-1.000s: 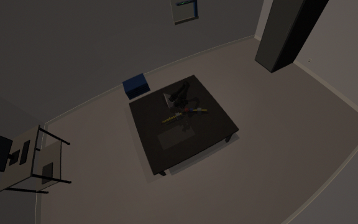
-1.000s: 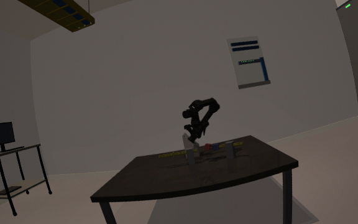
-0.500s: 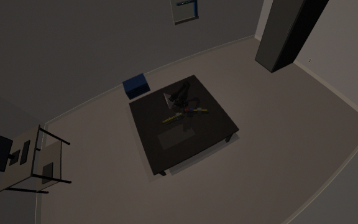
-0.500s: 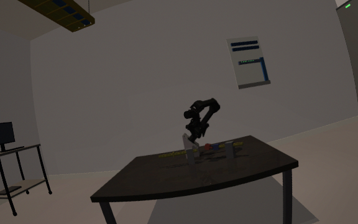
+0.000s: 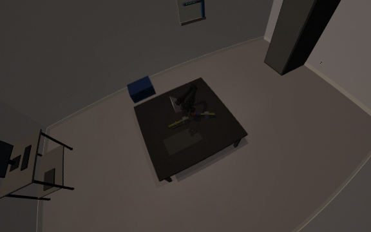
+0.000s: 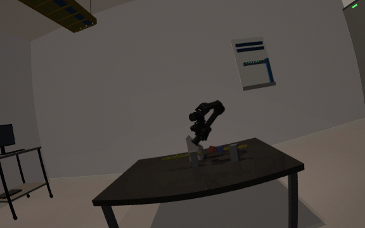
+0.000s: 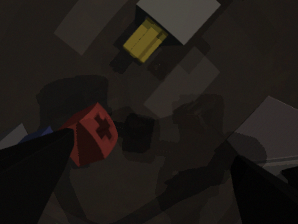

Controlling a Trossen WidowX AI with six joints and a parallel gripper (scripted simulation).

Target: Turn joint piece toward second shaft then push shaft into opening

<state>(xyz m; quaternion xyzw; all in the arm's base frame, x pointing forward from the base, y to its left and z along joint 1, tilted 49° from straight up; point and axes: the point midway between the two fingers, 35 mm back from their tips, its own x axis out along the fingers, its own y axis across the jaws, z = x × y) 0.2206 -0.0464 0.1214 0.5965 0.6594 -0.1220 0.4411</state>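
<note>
My gripper tip is 30 mm short of the red square joint piece, 60 mm to the right of it and 80 mm above it.
</note>
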